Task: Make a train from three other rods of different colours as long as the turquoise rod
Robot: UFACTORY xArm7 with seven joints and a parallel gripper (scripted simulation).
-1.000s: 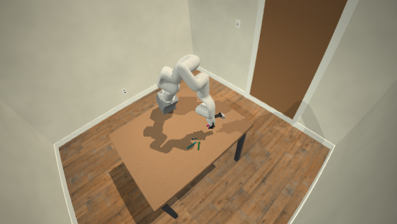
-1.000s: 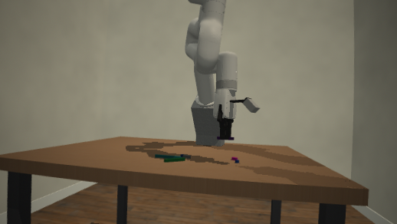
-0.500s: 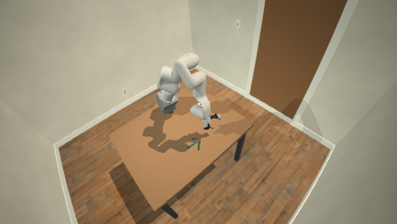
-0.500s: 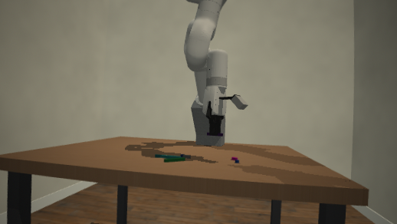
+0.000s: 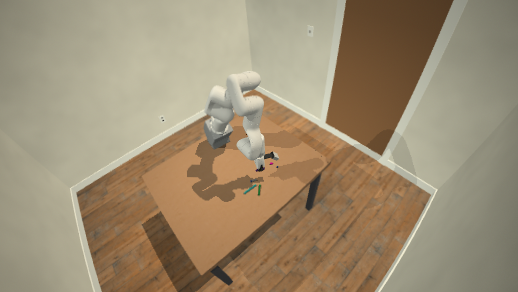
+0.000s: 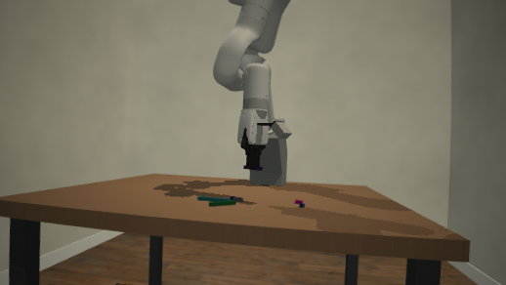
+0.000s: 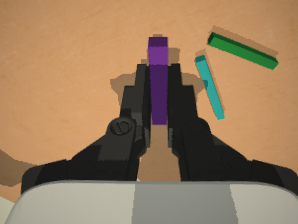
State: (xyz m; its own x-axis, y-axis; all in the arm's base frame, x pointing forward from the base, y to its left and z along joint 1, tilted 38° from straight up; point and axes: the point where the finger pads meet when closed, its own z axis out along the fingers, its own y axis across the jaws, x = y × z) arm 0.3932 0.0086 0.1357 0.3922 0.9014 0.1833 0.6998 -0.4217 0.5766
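My hand is 120 mm above the small grey rod, 40 mm to the left of it and 20 mm past it. Also, from my hand: green rod 120 mm below, 70 mm to the right, 60 mm ahead; purple rod 20 mm below; turquoise rod 120 mm below, 110 mm to the right, 10 mm ahead.
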